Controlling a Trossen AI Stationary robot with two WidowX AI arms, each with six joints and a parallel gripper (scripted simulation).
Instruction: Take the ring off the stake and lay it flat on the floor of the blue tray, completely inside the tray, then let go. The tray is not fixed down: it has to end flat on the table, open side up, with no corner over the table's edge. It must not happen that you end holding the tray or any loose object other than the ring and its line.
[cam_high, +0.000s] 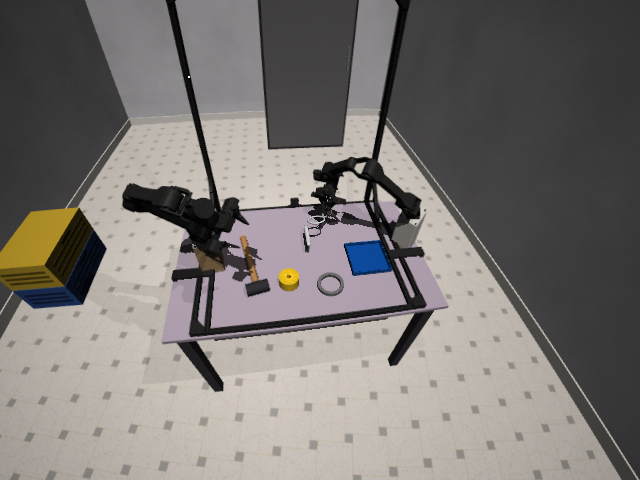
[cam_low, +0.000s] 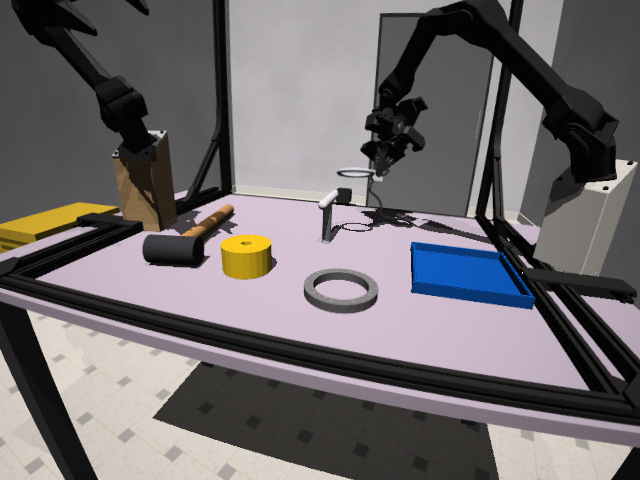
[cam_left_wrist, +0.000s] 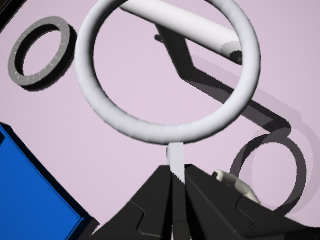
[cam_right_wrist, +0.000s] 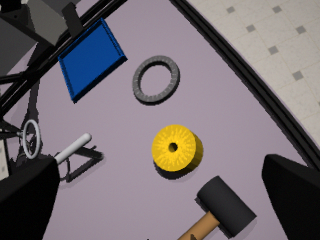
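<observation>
The blue tray lies 20 cm ahead of my left hand, 18 cm to the left of it and 16 cm below it. The rest, counted from my left hand: yellow cylinder (28 cm ahead, 22 cm to the right, 15 cm below).
</observation>
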